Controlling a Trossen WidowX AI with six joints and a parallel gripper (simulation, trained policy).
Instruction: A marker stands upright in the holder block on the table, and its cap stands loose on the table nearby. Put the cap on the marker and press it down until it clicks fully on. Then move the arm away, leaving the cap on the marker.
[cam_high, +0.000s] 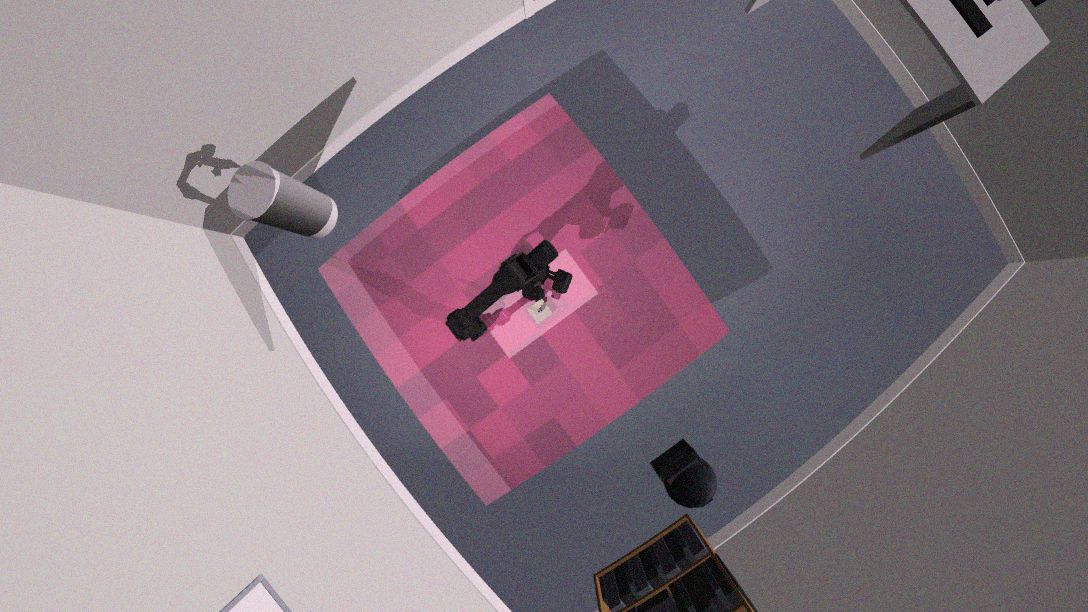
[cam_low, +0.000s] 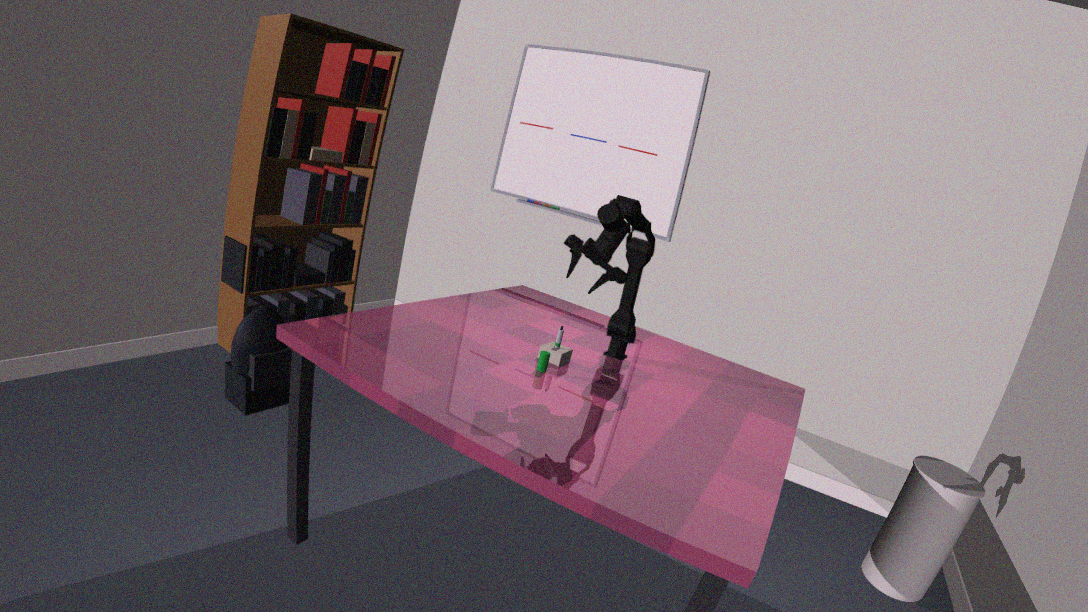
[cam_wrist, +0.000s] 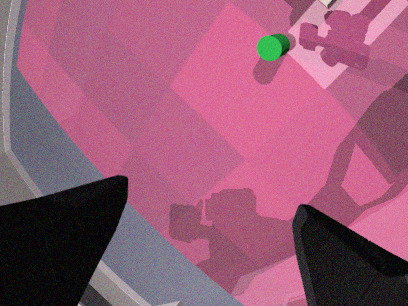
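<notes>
Right now the green cap is 50 mm to the right of my gripper tip and 230 mm below it. From my gripper tip the other things lie so: white holder block 120 mm behind, 70 mm to the right, 240 mm below.
</notes>
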